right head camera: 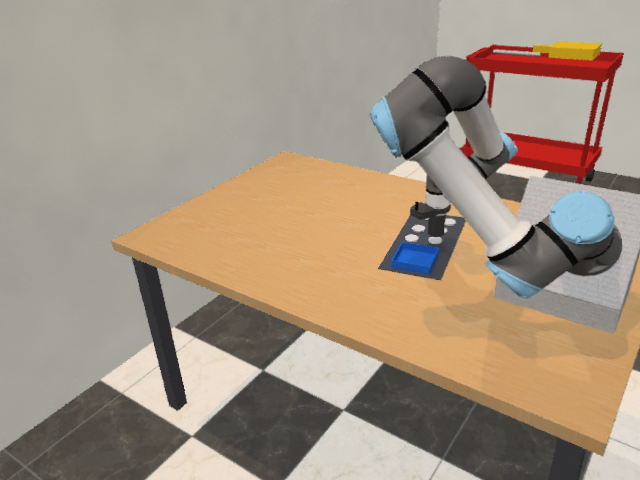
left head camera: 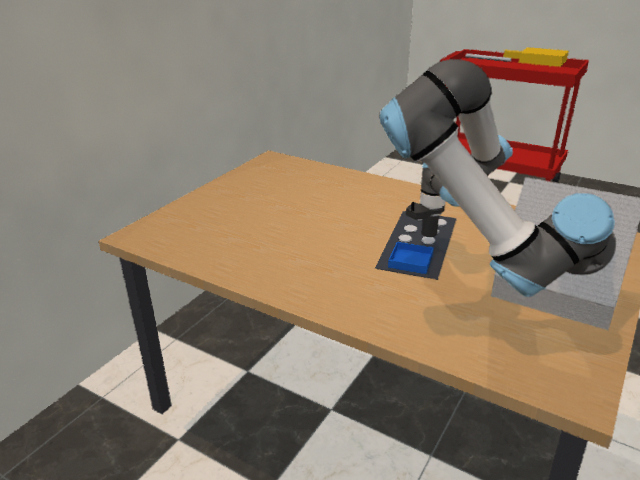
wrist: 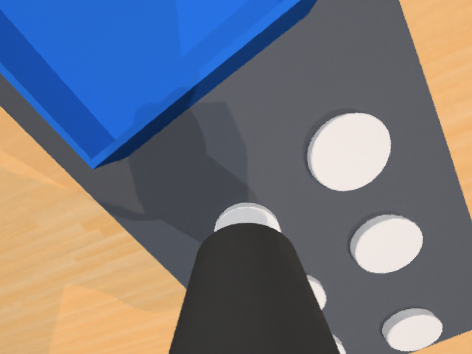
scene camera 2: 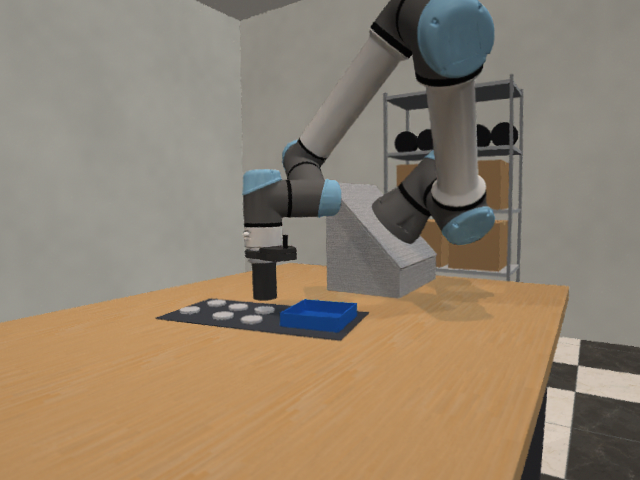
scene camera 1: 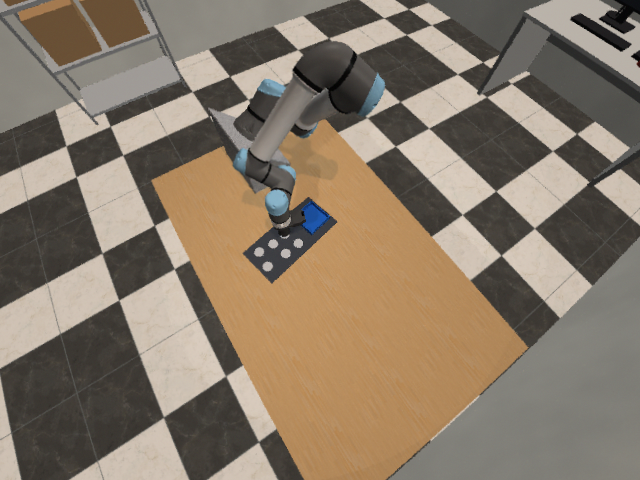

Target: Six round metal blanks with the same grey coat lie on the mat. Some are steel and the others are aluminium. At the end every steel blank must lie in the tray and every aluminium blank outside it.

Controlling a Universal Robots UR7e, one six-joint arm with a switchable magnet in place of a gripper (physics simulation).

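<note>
My magnet (left head camera: 429,233) (right head camera: 436,232) (scene camera 1: 284,233) (scene camera 2: 264,296) (wrist: 246,232) is bare, so open. It hangs upright a little above the near-tray blank on the robot's side (left head camera: 428,240) (right head camera: 435,240) (scene camera 2: 264,310) (wrist: 247,215), with a gap between in scene camera 2. The other five pale round blanks, one of them the near-tray blank on the far side (scene camera 1: 298,242) (scene camera 2: 251,319) (wrist: 349,151), also lie flat on the dark mat (left head camera: 443,253) (scene camera 2: 352,322) (wrist: 300,90). The blue tray (left head camera: 408,265) (right head camera: 413,265) (scene camera 2: 310,323) stands at the mat's end, with no blank visible inside. The coats look alike; steel and aluminium cannot be told apart.
The tray's raised wall is close to the magnet. The grey sloped robot base (left head camera: 558,307) (scene camera 2: 361,268) stands on the wooden table (left head camera: 258,222) (scene camera 2: 258,403). A red cart (left head camera: 537,74) (right head camera: 547,67) and a metal shelf unit (scene camera 2: 511,113) stand beyond the table.
</note>
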